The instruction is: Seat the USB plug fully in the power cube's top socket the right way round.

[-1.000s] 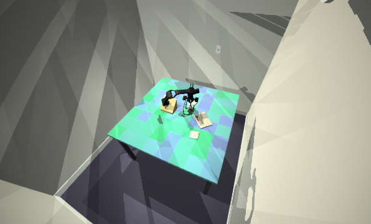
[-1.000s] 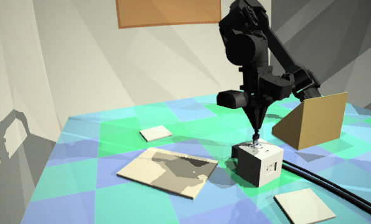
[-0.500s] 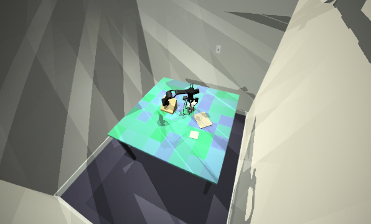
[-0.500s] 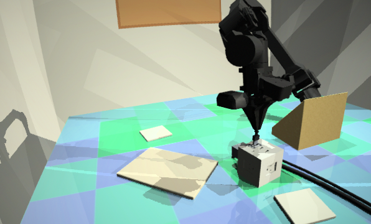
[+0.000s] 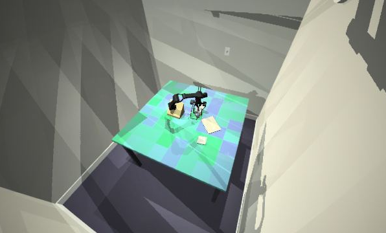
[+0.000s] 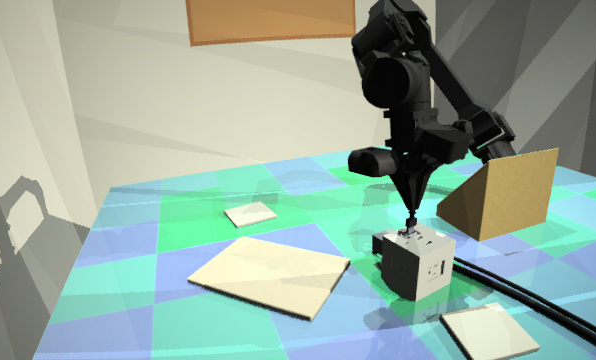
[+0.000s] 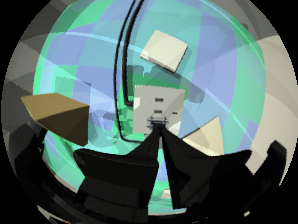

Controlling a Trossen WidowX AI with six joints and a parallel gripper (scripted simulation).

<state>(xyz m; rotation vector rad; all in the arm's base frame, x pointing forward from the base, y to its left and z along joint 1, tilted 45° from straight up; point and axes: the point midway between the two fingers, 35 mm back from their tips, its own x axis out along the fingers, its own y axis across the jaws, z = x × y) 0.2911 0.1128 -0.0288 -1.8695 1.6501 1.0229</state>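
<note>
Now: the small dark USB plug 2 cm below my gripper tip. The rest, counted from my gripper tip: USB socket: 5 cm below; then large cream board: 21 cm ahead, 9 cm to the right, 11 cm below.
</note>
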